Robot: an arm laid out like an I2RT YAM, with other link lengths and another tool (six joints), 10 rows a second.
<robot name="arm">
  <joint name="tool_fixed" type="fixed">
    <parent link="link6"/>
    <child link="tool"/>
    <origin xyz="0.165 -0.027 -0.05" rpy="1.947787 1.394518 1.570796"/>
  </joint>
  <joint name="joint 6" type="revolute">
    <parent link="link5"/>
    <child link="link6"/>
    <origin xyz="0.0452 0 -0.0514"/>
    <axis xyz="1 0 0"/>
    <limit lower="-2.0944" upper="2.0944"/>
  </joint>
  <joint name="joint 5" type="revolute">
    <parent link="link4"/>
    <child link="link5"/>
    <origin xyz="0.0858 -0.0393 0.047"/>
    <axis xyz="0 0 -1"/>
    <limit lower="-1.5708" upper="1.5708"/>
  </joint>
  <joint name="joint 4" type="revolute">
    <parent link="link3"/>
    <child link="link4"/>
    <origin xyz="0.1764 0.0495 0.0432"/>
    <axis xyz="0 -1 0"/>
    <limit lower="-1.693" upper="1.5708"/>
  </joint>
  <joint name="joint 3" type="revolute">
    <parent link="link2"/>
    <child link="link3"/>
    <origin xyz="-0.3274 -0.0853 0"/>
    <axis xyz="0 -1 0"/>
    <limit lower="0" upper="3.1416"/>
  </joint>
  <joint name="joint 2" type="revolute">
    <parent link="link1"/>
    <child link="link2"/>
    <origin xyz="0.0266 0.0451 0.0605"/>
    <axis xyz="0 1 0"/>
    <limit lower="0" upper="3.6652"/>
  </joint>
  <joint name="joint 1" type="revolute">
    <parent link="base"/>
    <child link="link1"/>
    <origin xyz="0 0 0.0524"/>
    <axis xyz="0 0 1"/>
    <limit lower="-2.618" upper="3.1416"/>
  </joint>
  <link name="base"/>
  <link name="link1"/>
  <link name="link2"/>
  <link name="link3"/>
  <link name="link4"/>
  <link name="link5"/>
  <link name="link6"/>
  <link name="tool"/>
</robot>
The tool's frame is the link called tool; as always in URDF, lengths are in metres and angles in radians.
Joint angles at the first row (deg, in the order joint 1, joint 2, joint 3, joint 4, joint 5, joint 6):
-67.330, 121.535, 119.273, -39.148, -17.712, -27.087
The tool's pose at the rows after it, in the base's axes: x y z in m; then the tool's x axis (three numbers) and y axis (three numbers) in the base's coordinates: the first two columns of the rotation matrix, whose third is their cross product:
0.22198, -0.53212, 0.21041, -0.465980, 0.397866, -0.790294, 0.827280, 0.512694, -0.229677
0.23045, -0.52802, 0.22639, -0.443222, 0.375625, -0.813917, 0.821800, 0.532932, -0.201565
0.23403, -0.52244, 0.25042, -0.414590, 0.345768, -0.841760, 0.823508, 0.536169, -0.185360
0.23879, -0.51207, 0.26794, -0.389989, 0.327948, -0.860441, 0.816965, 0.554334, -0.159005
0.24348, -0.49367, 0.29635, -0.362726, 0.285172, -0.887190, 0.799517, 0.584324, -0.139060
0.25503, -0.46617, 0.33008, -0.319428, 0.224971, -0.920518, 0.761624, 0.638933, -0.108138
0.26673, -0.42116, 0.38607, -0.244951, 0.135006, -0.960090, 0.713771, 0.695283, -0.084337
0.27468, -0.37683, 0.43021, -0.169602, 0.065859, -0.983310, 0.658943, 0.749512, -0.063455
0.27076, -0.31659, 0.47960, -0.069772, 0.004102, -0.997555, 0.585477, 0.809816, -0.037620
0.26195, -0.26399, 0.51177, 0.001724, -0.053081, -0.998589, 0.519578, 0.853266, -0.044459
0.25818, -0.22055, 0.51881, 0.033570, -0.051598, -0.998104, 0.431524, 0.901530, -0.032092
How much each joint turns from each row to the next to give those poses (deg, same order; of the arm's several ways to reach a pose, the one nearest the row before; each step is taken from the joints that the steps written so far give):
0.005, -0.099, 1.583, -1.128, -2.792, -0.188
0.000, -0.828, 1.320, -0.404, -2.461, 0.503
0.001, -2.111, 0.368, 0.315, -1.366, 0.797
0.000, -1.942, -0.177, -0.088, -2.184, 0.755
0.065, -3.617, -1.063, 0.172, -2.960, 0.190
0.444, -4.492, -2.268, 1.623, -4.785, 0.564
1.369, -7.026, -1.975, 2.019, -4.607, 2.003
1.268, -5.955, -2.249, 2.831, -4.376, 2.564
0.260, -7.737, -3.044, 3.715, -6.161, 4.432
0.082, -6.747, -3.731, 4.079, -4.742, 3.228
0.014, -4.268, -3.637, 2.558, -5.730, 2.980

